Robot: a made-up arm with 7 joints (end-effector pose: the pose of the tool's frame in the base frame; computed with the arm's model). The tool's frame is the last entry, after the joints.
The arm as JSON. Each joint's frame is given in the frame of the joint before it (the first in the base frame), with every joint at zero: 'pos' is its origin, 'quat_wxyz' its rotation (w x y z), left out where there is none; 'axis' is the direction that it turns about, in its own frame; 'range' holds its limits. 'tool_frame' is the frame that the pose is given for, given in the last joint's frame.
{
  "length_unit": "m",
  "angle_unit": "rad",
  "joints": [
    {
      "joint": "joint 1",
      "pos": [
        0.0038,
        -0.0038,
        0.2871
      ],
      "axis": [
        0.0,
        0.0,
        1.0
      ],
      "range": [
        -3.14,
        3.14
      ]
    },
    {
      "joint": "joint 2",
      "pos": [
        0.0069,
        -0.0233,
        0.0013
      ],
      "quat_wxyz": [
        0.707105,
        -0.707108,
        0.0,
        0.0
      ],
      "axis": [
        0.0,
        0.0,
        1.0
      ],
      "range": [
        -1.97,
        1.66
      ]
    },
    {
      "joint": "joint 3",
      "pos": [
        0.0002,
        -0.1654,
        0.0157
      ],
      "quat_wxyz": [
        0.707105,
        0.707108,
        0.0,
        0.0
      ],
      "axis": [
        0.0,
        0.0,
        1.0
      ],
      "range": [
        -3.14,
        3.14
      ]
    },
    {
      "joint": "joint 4",
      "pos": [
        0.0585,
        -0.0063,
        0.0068
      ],
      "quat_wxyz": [
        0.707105,
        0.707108,
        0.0,
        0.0
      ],
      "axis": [
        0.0,
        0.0,
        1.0
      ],
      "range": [
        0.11,
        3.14
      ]
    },
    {
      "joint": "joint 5",
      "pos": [
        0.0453,
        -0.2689,
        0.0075
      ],
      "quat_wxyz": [
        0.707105,
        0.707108,
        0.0,
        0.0
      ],
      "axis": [
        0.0,
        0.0,
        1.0
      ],
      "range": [
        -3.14,
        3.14
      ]
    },
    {
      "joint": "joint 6",
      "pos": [
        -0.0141,
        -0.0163,
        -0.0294
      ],
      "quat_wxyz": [
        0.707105,
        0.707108,
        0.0,
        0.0
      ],
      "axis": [
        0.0,
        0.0,
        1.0
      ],
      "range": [
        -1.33,
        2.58
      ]
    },
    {
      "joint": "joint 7",
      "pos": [
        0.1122,
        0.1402,
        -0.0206
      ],
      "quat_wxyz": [
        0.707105,
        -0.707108,
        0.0,
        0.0
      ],
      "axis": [
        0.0,
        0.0,
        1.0
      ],
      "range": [
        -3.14,
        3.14
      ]
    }
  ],
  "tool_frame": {
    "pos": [
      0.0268,
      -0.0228,
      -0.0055
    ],
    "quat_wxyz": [
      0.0,
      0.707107,
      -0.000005,
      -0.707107
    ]
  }
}
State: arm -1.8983 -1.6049 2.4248 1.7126 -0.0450 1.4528 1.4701
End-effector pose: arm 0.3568 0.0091 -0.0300 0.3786 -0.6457 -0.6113 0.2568
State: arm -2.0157 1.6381 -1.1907 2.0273 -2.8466 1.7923 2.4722
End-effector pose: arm -0.4336 -0.3569 0.1880 0.4456 -0.5099 -0.2846 0.6785
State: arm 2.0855 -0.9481 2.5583 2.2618 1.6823 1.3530 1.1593
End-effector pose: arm 0.1986 -0.5502 0.2758 0.0192 0.1945 0.1531 0.9687
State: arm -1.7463 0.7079 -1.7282 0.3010 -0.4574 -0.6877 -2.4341
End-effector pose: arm -0.2980 0.0885 0.2474 0.9324 0.0782 -0.3015 -0.1832
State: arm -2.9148 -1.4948 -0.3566 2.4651 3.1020 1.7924 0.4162
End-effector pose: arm 0.5473 0.1791 0.4270 0.4509 -0.1166 -0.8846 0.0242
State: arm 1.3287 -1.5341 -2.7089 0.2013 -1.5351 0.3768 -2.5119
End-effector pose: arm 0.1313 0.1737 0.1076 0.3152 -0.6476 0.4808 -0.5001
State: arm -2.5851 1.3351 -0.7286 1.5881 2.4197 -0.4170 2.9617
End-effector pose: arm -0.3086 0.1759 0.0801 0.6768 -0.4333 -0.0341 -0.5942
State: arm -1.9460 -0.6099 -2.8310 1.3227 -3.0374 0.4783 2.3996
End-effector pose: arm -0.0106 0.4365 0.1239 0.0267 -0.6719 0.6808 -0.2905
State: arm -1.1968 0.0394 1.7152 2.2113 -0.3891 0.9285 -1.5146
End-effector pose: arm 0.3516 0.1503 0.6757 0.0054 -0.1599 0.6063 -0.7790
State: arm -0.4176 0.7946 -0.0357 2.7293 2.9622 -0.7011 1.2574
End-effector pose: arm 0.4014 -0.2256 0.3289 0.3187 -0.0067 -0.5154 0.7955
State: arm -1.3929 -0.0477 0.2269 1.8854 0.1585 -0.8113 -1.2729
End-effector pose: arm 0.0811 -0.2203 0.7417 0.1233 0.6752 0.4068 -0.6028
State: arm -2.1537 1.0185 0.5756 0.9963 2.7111 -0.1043 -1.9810
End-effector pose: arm 0.0404 -0.1956 -0.0139 0.1323 -0.5223 -0.2712 -0.7976
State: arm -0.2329 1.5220 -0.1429 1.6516 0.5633 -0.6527 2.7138
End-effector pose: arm 0.3186 -0.2589 -0.0069 0.2910 0.4102 0.0675 0.8617
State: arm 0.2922 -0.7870 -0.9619 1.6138 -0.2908 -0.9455 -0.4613
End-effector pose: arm -0.0556 -0.2206 0.7005 0.5559 0.4956 0.6268 -0.2292
